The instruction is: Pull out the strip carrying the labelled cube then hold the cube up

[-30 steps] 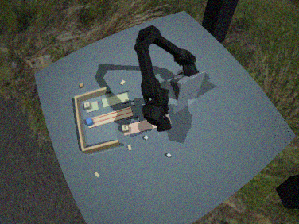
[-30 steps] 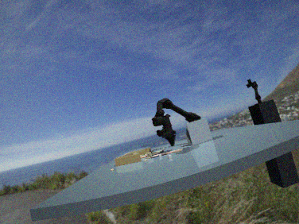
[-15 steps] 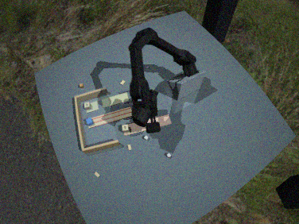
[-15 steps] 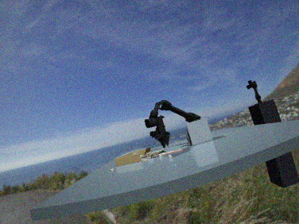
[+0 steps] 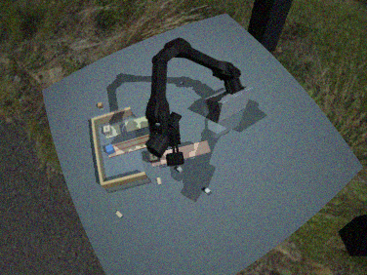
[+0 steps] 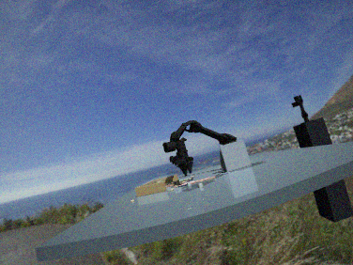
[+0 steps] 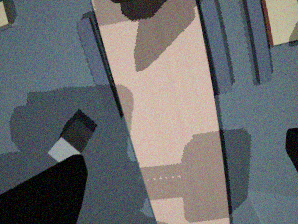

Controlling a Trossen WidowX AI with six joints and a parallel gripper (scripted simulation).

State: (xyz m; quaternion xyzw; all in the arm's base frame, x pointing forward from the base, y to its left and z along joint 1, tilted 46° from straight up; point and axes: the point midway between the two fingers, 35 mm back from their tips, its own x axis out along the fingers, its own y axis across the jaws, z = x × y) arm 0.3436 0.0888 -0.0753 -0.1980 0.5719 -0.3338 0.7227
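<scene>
The pinkish strip lies 5 cm below my gripper tip, 3 cm behind it and 1 cm to the left of it.
</scene>
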